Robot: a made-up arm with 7 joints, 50 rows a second.
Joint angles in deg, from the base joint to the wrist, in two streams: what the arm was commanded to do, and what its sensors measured. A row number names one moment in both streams.
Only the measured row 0 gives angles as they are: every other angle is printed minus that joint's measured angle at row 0.
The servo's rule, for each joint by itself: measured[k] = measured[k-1] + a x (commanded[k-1-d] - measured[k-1]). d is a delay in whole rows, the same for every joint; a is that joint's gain. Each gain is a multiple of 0.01, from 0.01 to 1. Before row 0 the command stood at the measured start. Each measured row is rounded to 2 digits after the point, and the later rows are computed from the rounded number. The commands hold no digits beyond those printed.
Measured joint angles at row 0:
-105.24 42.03 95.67 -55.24 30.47 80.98 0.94
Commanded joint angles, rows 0 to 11:
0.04 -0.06 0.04 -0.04 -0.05 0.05 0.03
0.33 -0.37 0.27 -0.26 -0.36 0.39 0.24
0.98 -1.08 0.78 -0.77 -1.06 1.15 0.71
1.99 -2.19 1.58 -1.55 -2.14 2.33 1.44
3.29 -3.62 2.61 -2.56 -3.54 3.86 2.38
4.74 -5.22 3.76 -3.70 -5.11 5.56 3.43
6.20 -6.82 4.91 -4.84 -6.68 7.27 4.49
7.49 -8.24 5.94 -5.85 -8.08 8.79 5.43
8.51 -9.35 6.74 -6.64 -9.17 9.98 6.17
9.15 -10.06 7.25 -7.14 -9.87 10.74 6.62
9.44 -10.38 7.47 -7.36 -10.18 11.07 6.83
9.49 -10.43 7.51 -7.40 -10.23 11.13 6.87
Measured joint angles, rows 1 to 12:
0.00 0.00 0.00 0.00 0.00 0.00 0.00
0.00 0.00 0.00 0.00 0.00 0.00 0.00
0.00 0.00 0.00 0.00 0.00 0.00 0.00
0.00 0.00 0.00 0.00 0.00 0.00 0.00
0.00 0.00 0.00 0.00 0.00 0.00 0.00
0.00 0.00 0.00 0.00 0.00 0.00 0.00
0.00 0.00 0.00 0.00 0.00 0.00 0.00
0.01 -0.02 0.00 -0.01 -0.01 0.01 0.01
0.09 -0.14 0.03 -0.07 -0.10 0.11 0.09
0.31 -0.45 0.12 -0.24 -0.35 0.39 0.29
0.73 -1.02 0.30 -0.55 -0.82 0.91 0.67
1.37 -1.88 0.58 -1.03 -1.53 1.71 1.23
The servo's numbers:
d 7
a 0.25 0.33 0.12 0.24 0.26 0.27 0.33

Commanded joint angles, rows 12 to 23:
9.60 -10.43 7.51 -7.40 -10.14 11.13 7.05
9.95 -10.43 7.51 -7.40 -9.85 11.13 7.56
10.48 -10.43 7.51 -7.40 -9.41 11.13 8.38
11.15 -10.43 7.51 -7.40 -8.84 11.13 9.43
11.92 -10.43 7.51 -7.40 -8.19 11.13 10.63
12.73 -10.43 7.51 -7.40 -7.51 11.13 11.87
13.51 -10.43 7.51 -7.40 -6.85 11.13 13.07
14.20 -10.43 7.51 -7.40 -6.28 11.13 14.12
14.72 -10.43 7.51 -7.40 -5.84 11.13 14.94
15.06 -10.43 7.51 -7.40 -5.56 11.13 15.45
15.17 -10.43 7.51 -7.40 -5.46 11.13 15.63
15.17 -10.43 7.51 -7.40 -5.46 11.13 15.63
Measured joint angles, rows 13 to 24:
2.21 -2.98 0.96 -1.67 -2.46 2.75 1.96
3.21 -4.25 1.43 -2.43 -3.56 3.97 2.79
4.28 -5.57 1.97 -3.25 -4.74 5.27 3.66
5.34 -6.82 2.54 -4.06 -5.89 6.54 4.49
6.29 -7.89 3.11 -4.80 -6.92 7.67 5.19
7.08 -8.71 3.63 -5.41 -7.77 8.59 5.73
7.68 -9.28 4.10 -5.89 -8.41 9.28 6.11
8.16 -9.66 4.51 -6.25 -8.86 9.78 6.42
8.61 -9.91 4.87 -6.53 -9.12 10.14 6.80
9.08 -10.08 5.19 -6.74 -9.20 10.41 7.32
9.60 -10.20 5.47 -6.90 -9.11 10.60 8.02
10.18 -10.28 5.71 -7.02 -8.87 10.74 8.88

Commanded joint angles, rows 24 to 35:
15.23 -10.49 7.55 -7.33 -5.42 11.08 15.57
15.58 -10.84 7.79 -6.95 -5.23 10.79 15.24
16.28 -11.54 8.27 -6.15 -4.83 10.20 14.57
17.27 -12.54 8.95 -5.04 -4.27 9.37 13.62
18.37 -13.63 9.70 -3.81 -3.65 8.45 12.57
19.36 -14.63 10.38 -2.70 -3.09 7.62 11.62
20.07 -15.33 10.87 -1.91 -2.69 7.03 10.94
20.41 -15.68 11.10 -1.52 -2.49 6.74 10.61
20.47 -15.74 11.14 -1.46 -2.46 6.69 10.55
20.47 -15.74 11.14 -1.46 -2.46 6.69 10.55
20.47 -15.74 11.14 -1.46 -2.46 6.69 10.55
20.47 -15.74 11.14 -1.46 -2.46 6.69 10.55
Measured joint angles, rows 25 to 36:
10.82 -10.33 5.93 -7.11 -8.52 10.85 9.87
11.49 -10.36 6.12 -7.18 -8.09 10.93 10.93
12.17 -10.38 6.29 -7.23 -7.62 10.98 11.98
12.81 -10.40 6.44 -7.27 -7.16 11.02 12.96
13.37 -10.41 6.57 -7.30 -6.74 11.05 13.78
13.82 -10.42 6.68 -7.32 -6.41 11.07 14.39
14.16 -10.42 6.78 -7.34 -6.16 11.09 14.80
14.43 -10.44 6.87 -7.34 -5.97 11.09 15.05
14.72 -10.57 6.98 -7.25 -5.78 11.01 15.11
15.11 -10.89 7.13 -6.99 -5.53 10.79 14.93
15.65 -11.43 7.35 -6.52 -5.20 10.41 14.50
16.33 -12.16 7.63 -5.87 -4.80 9.88 13.86

